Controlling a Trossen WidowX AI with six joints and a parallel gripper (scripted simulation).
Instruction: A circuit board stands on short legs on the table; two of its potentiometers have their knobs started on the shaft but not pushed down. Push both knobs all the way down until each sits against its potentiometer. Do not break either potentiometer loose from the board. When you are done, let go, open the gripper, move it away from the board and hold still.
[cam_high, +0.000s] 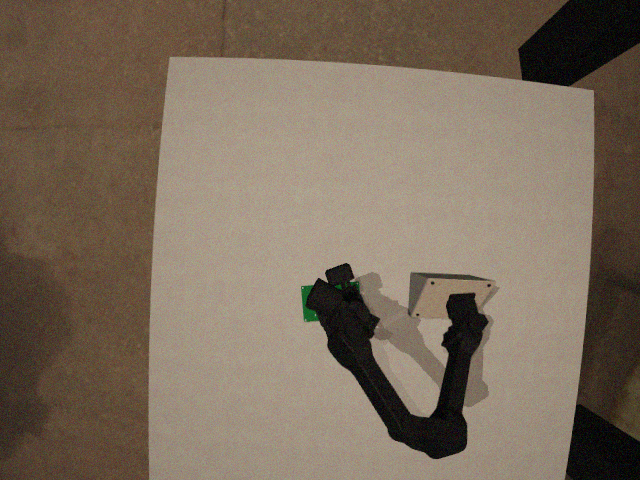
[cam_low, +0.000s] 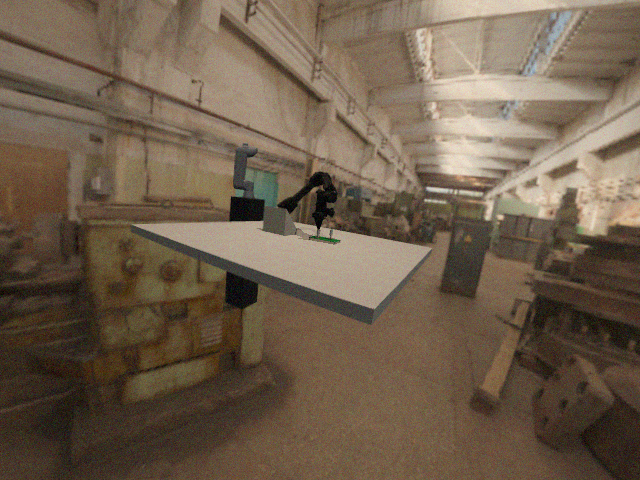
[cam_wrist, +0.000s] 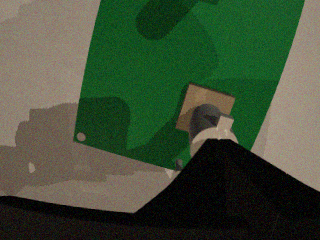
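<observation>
My gripper tip is now 1 cm above the knob.
</observation>
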